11 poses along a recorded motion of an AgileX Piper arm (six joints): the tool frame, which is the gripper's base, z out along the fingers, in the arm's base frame.
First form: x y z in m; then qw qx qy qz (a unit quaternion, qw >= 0).
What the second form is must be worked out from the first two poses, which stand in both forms.
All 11 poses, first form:
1: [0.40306 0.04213 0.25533 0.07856 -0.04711 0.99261 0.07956]
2: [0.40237 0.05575 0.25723 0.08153 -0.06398 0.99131 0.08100]
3: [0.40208 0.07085 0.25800 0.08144 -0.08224 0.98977 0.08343]
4: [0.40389 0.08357 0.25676 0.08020 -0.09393 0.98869 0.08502]
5: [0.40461 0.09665 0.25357 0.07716 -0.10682 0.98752 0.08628]
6: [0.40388 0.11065 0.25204 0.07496 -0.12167 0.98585 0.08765]
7: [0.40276 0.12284 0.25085 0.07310 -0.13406 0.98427 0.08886]
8: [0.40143 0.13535 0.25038 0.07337 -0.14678 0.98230 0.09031]
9: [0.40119 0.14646 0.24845 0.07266 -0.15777 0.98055 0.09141]
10: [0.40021 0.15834 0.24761 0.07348 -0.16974 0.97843 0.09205]
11: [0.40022 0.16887 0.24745 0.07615 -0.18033 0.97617 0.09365]
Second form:
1: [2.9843 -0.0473 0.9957 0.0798 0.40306 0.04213 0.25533]
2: [2.9784 -0.0642 0.9946 0.0813 0.40237 0.05575 0.25723]
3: [2.9785 -0.0825 0.9931 0.0837 0.40208 0.07085 0.25800]
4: [2.9810 -0.0942 0.9919 0.0853 0.40389 0.08357 0.25676]
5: [2.9871 -0.1071 0.9905 0.0865 0.40461 0.09665 0.25357]
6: [2.9915 -0.1220 0.9886 0.0879 0.40388 0.11065 0.25204]
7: [2.9953 -0.1344 0.9869 0.0891 0.40276 0.12284 0.25085]
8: [2.9947 -0.1472 0.9850 0.0906 0.40143 0.13535 0.25038]
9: [2.9961 -0.1582 0.9831 0.0917 0.40119 0.14646 0.24845]
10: [2.9945 -0.1702 0.9811 0.0923 0.40021 0.15834 0.24761]
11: [2.9891 -0.1809 0.9790 0.0939 0.40022 0.16887 0.24745]
